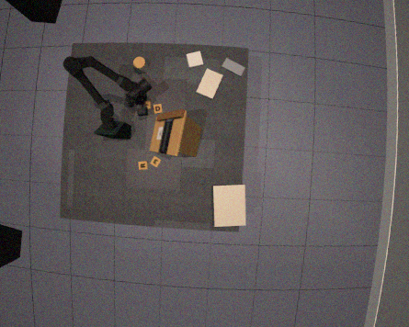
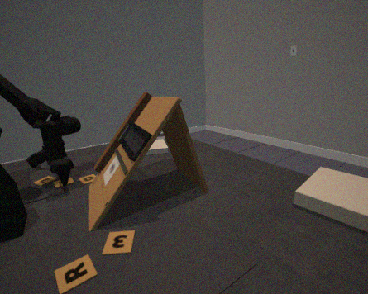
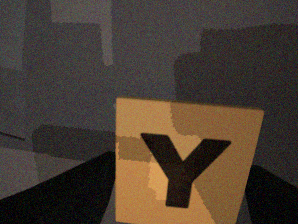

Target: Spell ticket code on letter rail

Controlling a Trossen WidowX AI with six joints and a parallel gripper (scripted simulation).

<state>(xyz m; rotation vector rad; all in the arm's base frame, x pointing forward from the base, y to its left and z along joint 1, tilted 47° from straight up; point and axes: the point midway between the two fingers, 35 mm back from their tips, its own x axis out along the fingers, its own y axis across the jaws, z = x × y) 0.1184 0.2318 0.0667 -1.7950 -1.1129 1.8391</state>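
Right now my gripper tip is 8 cm short of the letter tile d and 1 cm to the left of it. The rest, counted from my gripper tip: white ticket (16 cm ahead, 18 cm to the right, 9 cm above); small round pot (8 cm behind, 26 cm to the left, 3 cm above); letter tile (14 cm ahead, 37 cm to the right).
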